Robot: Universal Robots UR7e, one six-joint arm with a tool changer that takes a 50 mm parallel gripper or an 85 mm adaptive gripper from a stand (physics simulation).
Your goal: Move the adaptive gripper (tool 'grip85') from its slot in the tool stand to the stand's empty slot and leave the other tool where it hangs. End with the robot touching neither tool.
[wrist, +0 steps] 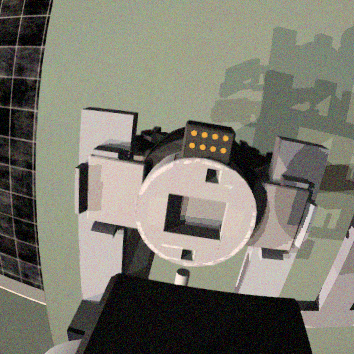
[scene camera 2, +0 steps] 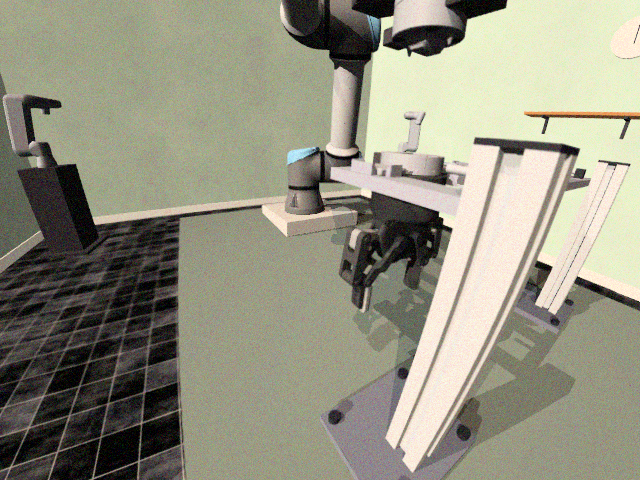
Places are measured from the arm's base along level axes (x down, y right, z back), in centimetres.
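Pixels of known places: end effector, tool point: [scene camera 2: 427, 39]; arm's base, origin of the base link: [scene camera 2: 304, 209].
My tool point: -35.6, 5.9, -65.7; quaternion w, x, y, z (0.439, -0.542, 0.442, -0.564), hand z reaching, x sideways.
Note:
Ahead of a thing's pixels: the offset from my tool point to its top centre, as dx, dy, dz. "spot": to the spot under its first point.
The adaptive gripper [scene camera 2: 387, 295] hangs in a slot of the tool stand [scene camera 2: 413, 192] [wrist: 100, 270], upright, with its dark fingers pointing down and spread apart with nothing between them. Its pale round coupling plate {spot: +10.8, +1.9, -2.1} [scene camera 2: 408, 161] [wrist: 242, 215] faces up, between the slot's two prongs. The arm's tool changer [scene camera 2: 429, 38] is bare and well above the plate, not touching it. Dark contacts {+10.4, +0.6, +3.8} [wrist: 208, 141] show at the plate's edge in the wrist view. Fingertips are hidden in the wrist view. The other tool and the empty slot cannot be made out; the near post blocks part of the rail.
The stand's near post {spot: +15.3, +3.2, -12.6} [scene camera 2: 485, 258] rises from a bolted foot plate {spot: +39.0, +5.8, -7.3} [scene camera 2: 361, 413]; its far post {spot: +22.3, -41.7, -2.6} [scene camera 2: 584, 237] stands at the right. The arm's base [scene camera 2: 303, 204] is behind the stand. A dark pedestal [scene camera 2: 59, 206] with another arm stands at the left.

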